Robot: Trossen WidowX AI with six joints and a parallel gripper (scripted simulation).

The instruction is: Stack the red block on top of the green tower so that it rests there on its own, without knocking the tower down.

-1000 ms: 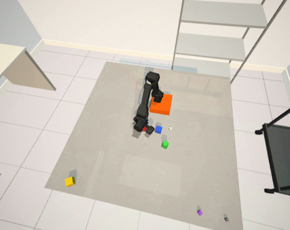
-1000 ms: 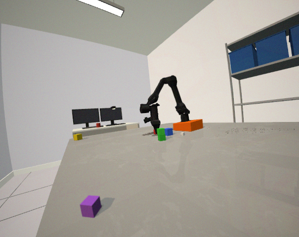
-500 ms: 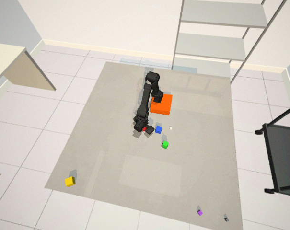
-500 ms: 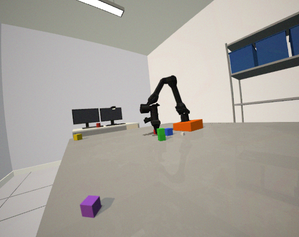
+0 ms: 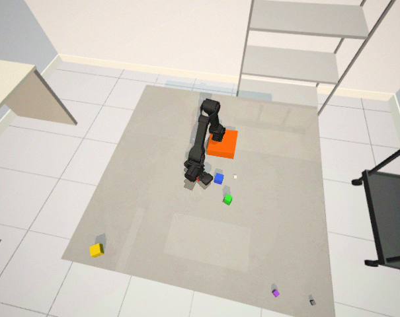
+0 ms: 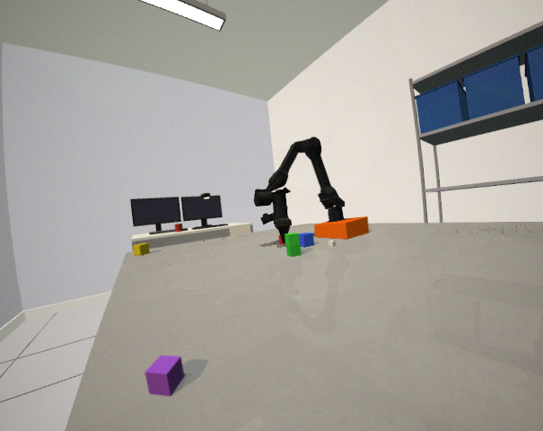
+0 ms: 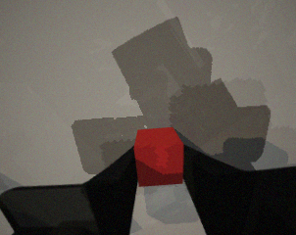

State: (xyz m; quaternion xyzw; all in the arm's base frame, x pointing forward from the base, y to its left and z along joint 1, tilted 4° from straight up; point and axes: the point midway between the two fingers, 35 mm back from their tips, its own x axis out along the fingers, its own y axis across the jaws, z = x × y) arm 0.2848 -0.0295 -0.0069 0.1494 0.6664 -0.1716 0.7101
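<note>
Now: gripper tip 120 mm to the right of the blue block, 20 mm below it and 20 mm past it. Round my gripper tip: yellow block: 550 mm ahead, 340 mm to the right, 20 mm above; small white cube: 210 mm to the left, 70 mm behind; red block: 10 mm above.
</note>
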